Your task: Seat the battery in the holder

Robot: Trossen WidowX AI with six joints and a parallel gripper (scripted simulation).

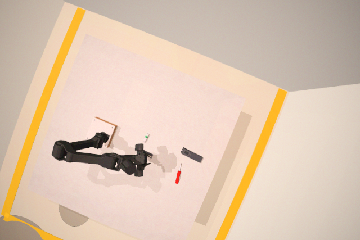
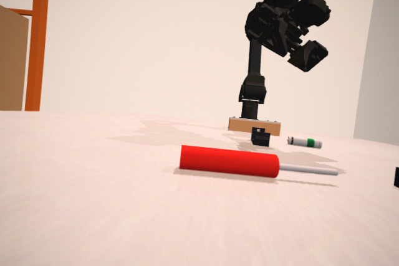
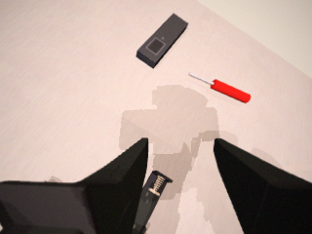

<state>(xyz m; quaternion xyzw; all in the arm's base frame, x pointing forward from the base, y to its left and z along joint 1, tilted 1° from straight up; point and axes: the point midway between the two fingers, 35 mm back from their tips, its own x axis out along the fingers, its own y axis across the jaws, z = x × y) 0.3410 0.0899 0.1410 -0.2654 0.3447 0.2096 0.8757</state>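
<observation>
Right now my gripper tip is 11 cm past the battery, 5 cm to the right of it and 16 cm above it. Round my gripper tip: red-handled screwdriver 23 cm ahead, 3 cm to the right, 16 cm below.
</observation>
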